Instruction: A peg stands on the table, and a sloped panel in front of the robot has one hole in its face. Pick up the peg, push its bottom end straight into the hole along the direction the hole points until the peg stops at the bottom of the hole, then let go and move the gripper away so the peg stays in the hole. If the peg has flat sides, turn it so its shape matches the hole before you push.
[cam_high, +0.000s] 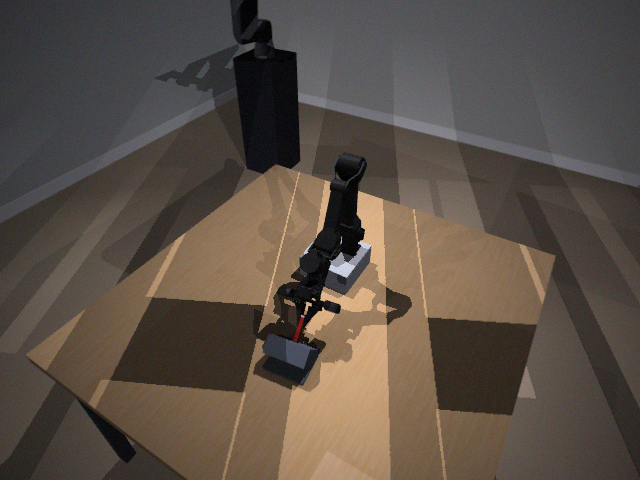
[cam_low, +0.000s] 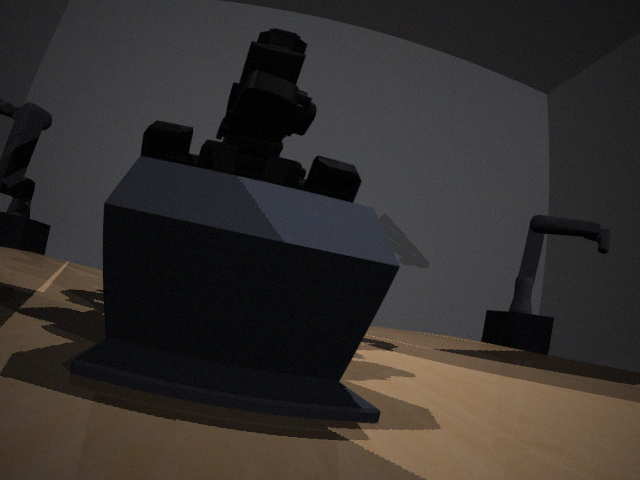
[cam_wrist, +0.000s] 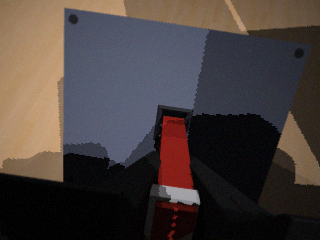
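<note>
The sloped panel is 60 mm ahead of my gripper tip, 10 mm to the left of it and 40 mm below it. Round my gripper tip: peg (10 mm behind, 10 mm above).
</note>
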